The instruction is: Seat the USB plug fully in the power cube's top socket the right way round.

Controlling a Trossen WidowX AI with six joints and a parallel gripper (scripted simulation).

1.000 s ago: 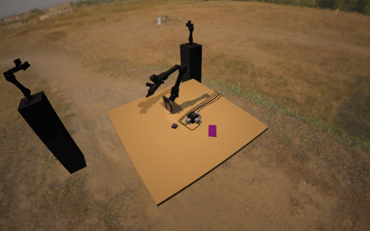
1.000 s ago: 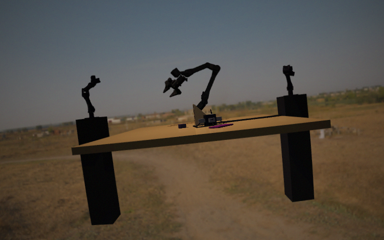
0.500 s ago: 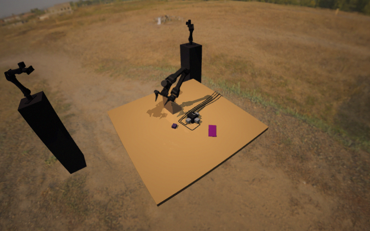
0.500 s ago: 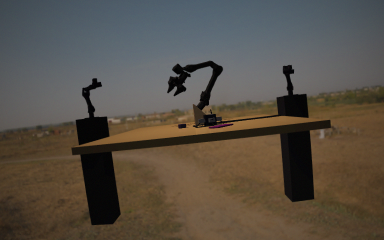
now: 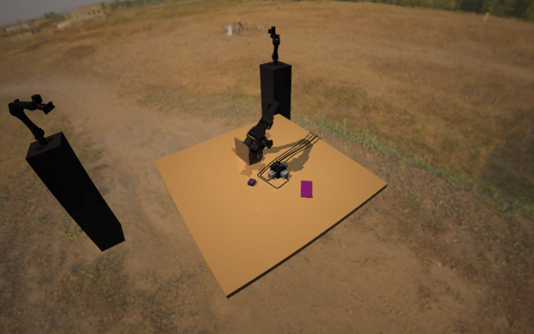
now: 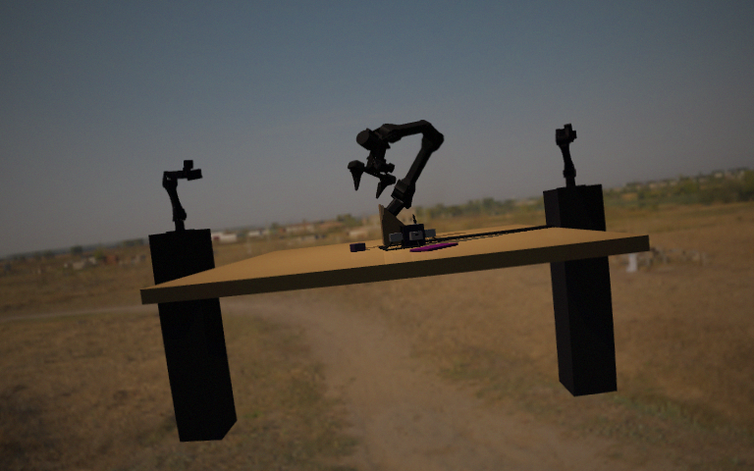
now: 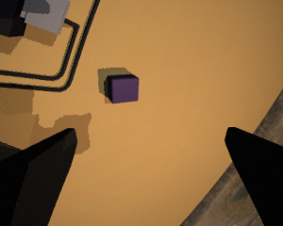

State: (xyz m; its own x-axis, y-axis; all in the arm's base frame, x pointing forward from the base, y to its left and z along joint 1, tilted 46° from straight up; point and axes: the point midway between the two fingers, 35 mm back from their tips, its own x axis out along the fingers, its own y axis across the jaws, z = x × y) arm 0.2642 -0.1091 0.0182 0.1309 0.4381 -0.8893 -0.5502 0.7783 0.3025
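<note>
My gripper tip is now 170 mm to the right of the USB plug, 110 mm above it and 20 mm short of it. Also, from my gripper tip: magenta card: 270 mm ahead, 210 mm to the left, 200 mm below; then USB socket: 170 mm to the left, 140 mm below, 20 mm ahead; then purple block: 190 mm below, 60 mm to the right.
</note>
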